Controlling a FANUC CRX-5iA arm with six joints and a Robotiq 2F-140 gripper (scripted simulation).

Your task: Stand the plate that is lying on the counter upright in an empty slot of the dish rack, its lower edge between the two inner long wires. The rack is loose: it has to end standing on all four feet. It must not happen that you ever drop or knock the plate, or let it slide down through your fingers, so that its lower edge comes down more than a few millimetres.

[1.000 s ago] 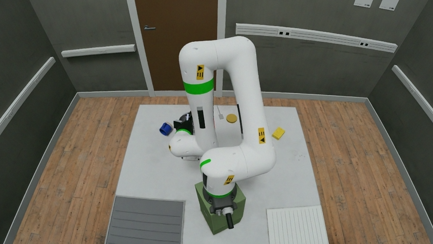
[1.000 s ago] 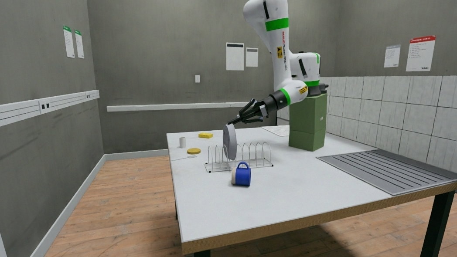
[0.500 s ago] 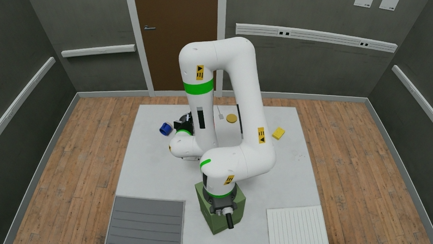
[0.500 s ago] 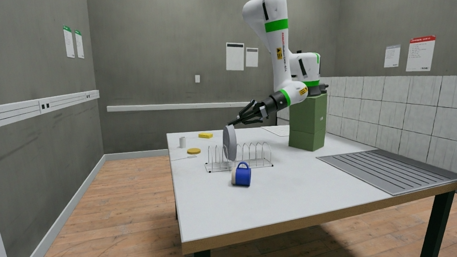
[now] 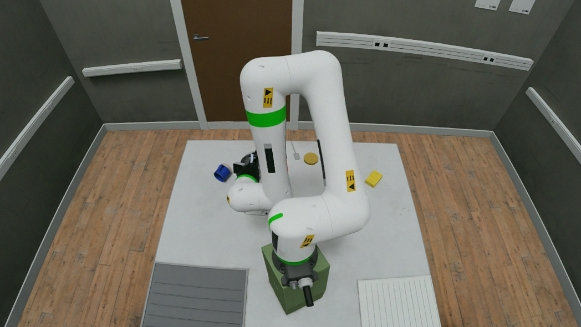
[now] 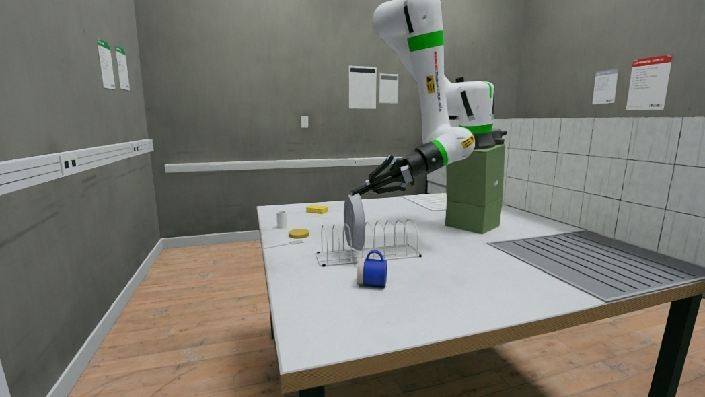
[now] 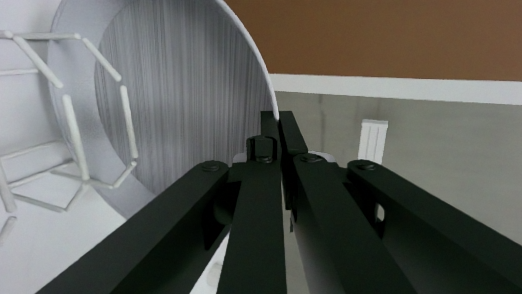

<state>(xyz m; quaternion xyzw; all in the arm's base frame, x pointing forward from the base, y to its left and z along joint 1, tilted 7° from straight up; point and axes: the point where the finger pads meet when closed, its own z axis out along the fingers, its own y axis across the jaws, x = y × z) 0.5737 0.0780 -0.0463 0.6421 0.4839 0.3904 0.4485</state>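
The grey plate lies 10 cm below my hand, 3 cm ahead of it and 1 cm to the right of it. Also, from my hand: yellow disc (30 cm to the right, 21 cm below, 11 cm ahead); then white cup (43 cm to the right, 20 cm below, 15 cm ahead); then grey ribbed mat (67 cm behind, 37 cm to the left, 22 cm below).
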